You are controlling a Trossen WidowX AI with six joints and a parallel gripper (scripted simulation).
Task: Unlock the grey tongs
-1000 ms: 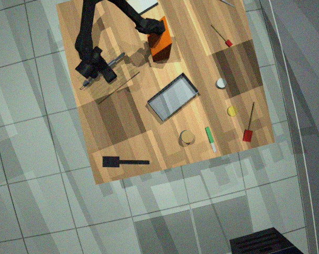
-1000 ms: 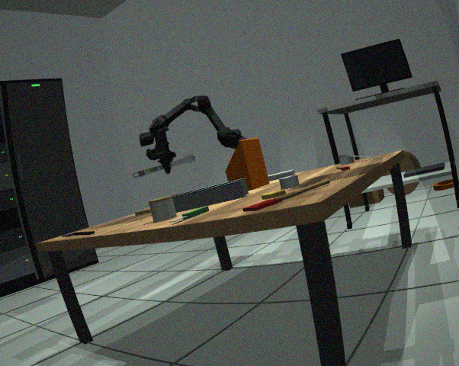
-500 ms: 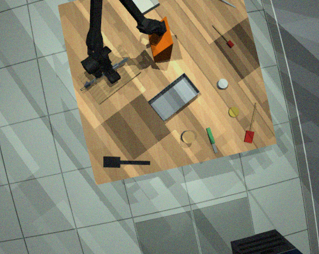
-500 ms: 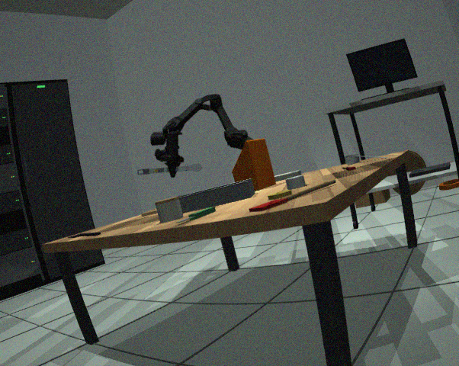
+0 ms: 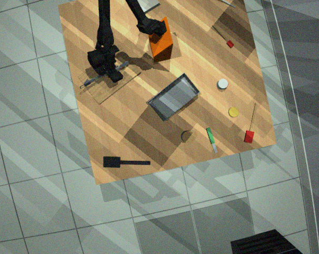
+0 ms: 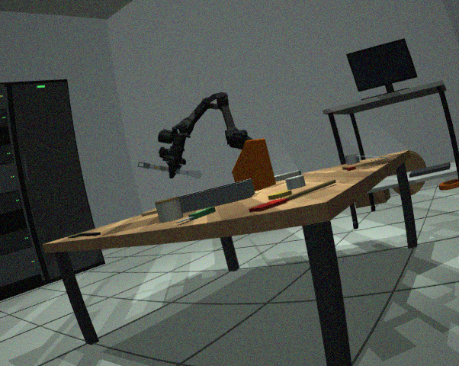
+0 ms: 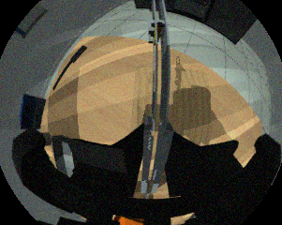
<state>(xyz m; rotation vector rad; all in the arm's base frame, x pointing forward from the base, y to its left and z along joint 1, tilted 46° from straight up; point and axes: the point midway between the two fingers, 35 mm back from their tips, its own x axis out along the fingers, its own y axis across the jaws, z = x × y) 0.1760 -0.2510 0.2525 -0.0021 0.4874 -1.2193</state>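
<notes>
Now: gripper tip 13 cm above the wooden board, 6 cm past it and 2 cm to the left of it. Round my gripper tip: black spatula (54 cm ahead, 14 cm below, 7 cm to the right); grey roasting tin (36 cm to the left, 20 cm ahead, 11 cm below); white cylinder (71 cm to the left, 18 cm ahead, 12 cm below).
</notes>
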